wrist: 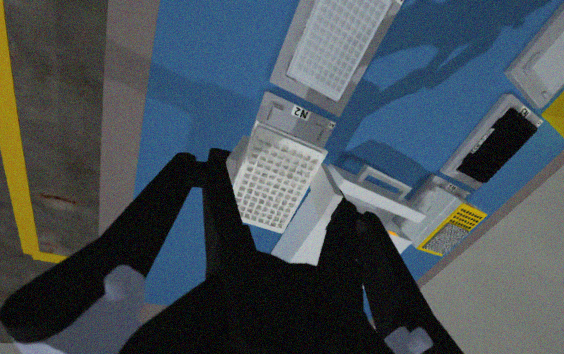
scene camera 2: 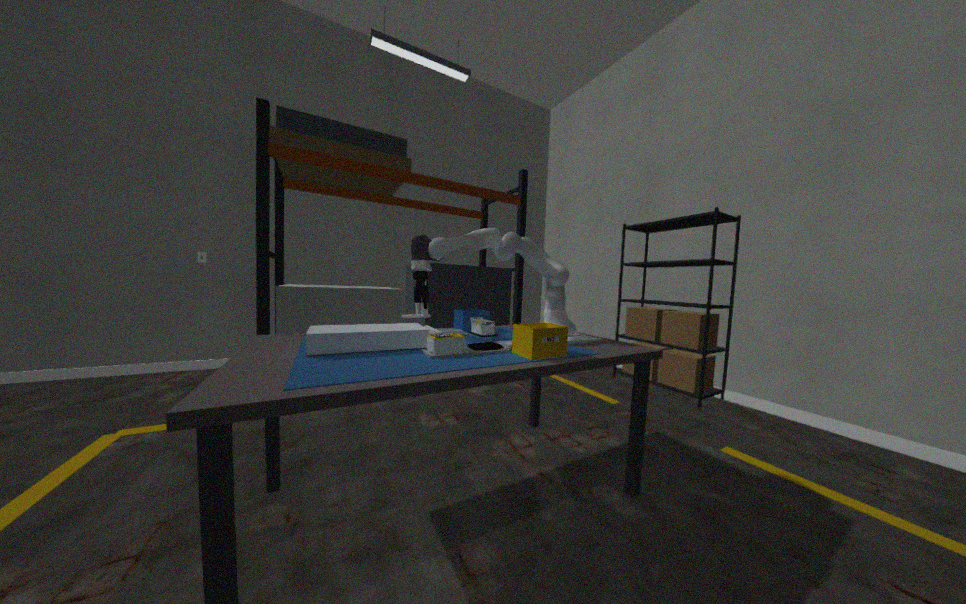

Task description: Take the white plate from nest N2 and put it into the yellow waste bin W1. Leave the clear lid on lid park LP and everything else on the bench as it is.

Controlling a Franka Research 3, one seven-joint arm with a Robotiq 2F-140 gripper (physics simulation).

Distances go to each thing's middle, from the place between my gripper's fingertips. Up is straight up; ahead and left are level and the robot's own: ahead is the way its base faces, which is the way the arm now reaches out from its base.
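Labels:
My hand: 3 cm short of the white plate (wrist: 278,167). From my hand: yellow-topped tip box (scene camera 2: 443,343) 39 cm to the left, 1 cm behind, 6 cm below; black plate (wrist: 508,134) 18 cm behind, 39 cm to the left, 8 cm below.

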